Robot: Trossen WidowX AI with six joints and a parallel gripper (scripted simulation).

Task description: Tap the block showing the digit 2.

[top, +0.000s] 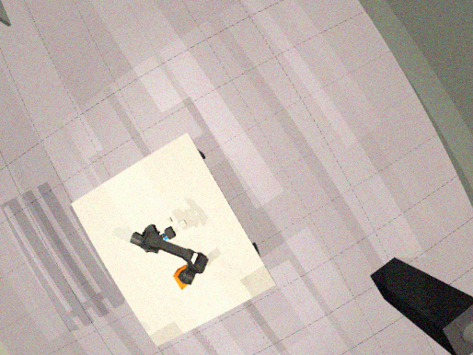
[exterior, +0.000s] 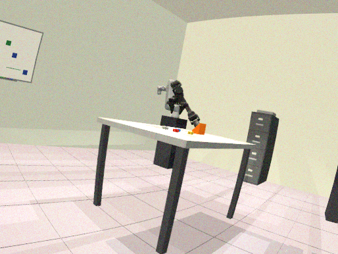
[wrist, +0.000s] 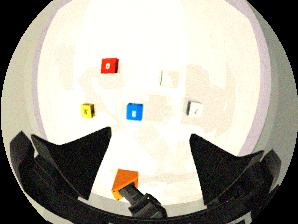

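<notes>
My gripper tip is now 120 mm above the blue block, 40 mm to the right of it and 20 mm past it. Also, from my gripper tip: yellow block: 160 mm to the left, 120 mm below, 20 mm behind; then red block: 120 mm below, 90 mm to the left, 80 mm ahead; then pale grey block: 120 mm below, 50 mm ahead, 30 mm to the right.
</notes>
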